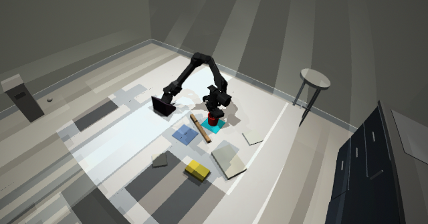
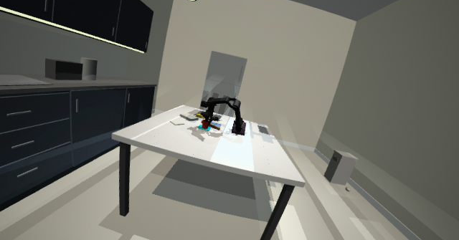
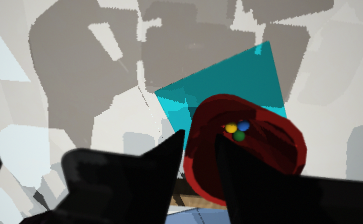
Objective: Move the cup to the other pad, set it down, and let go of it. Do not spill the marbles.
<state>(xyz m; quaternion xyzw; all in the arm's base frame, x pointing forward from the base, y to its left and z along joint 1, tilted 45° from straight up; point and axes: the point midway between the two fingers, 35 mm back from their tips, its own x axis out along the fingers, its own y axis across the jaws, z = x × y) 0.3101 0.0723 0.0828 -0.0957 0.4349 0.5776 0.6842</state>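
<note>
The red cup is 20 mm to the right of my gripper tip, 20 mm ahead of it and 10 mm below it. Also, from my gripper tip: cyan pad: 50 mm below, 30 mm ahead, 20 mm to the right; green marble: 30 mm to the right, 30 mm below, 30 mm ahead; wooden bar: 110 mm to the right, 40 mm below, 10 mm behind.
</note>
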